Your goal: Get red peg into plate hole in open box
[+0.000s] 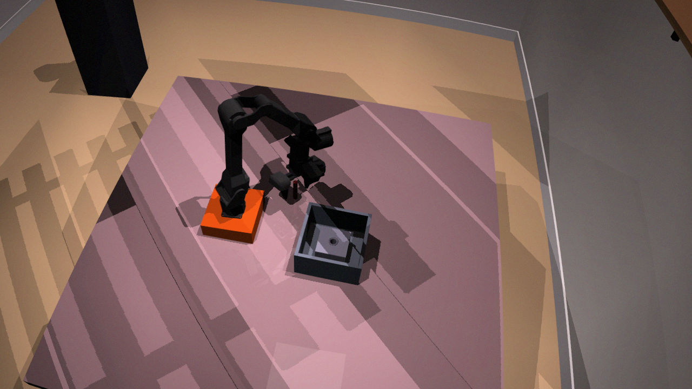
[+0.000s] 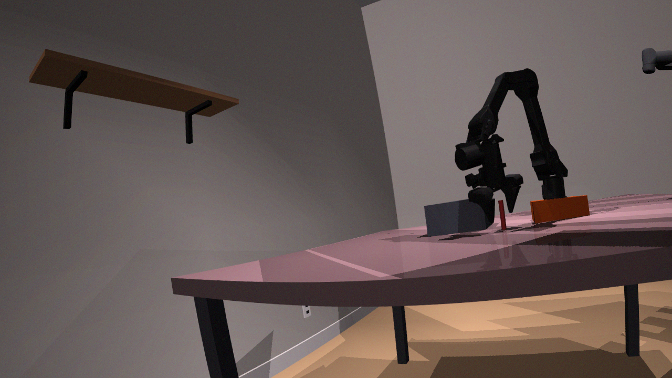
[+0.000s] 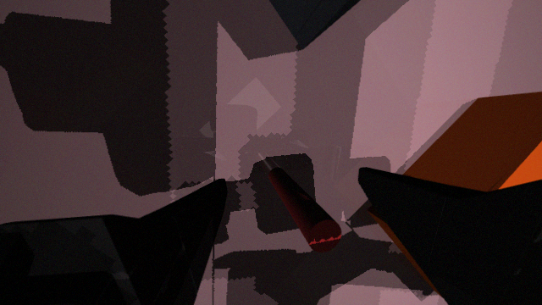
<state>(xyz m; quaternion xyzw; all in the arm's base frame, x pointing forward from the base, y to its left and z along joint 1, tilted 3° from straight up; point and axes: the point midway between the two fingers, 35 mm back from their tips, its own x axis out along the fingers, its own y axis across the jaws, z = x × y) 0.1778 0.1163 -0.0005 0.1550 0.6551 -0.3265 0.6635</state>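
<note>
Right now the red peg is 1 cm to the left of my gripper tip and 1 cm above it. The rest, counted from my gripper tip: grey plate 14 cm ahead, 18 cm to the right, 1 cm above; grey box 14 cm ahead, 18 cm to the right, 1 cm below.
</note>
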